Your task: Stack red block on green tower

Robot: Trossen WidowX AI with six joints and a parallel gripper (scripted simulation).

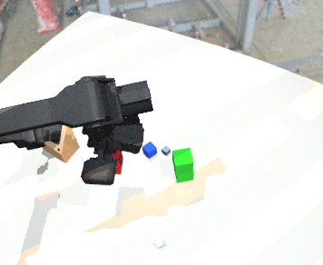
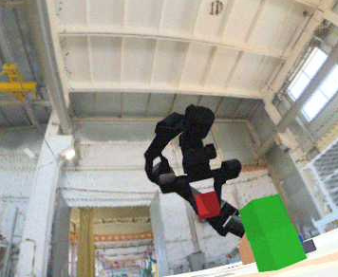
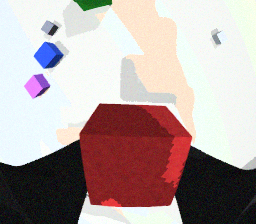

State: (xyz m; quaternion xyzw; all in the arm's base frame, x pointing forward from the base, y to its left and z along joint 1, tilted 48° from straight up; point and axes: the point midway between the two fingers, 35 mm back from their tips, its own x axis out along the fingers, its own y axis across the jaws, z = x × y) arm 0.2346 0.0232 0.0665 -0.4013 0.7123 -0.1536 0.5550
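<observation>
Right now the small grey block is 16 cm to the left of my gripper tip, 12 cm below it and 5 cm ahead of it. Also, from my gripper tip: red block (1 cm above); small blue block (14 cm to the left, 12 cm below, 1 cm ahead); purple block (14 cm to the left, 12 cm below, 4 cm behind).
</observation>
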